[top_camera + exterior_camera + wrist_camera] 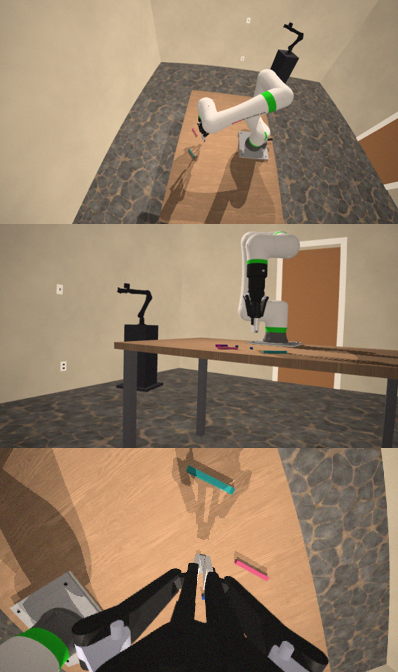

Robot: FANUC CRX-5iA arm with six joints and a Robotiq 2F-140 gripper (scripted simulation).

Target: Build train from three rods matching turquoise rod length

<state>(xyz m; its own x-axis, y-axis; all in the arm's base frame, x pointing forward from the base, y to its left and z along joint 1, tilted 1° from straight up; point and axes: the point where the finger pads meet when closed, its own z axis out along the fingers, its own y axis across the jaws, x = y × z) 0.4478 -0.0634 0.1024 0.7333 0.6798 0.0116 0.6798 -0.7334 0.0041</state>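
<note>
My gripper is now 6 cm past the purple rod, 17 cm to the left of it and 11 cm above it. Round my hand: grey rod: 3 cm below; pink rod: 7 cm ahead, 11 cm to the right, 11 cm below; turquoise rod: 10 cm ahead, 10 cm to the left, 11 cm below.
</note>
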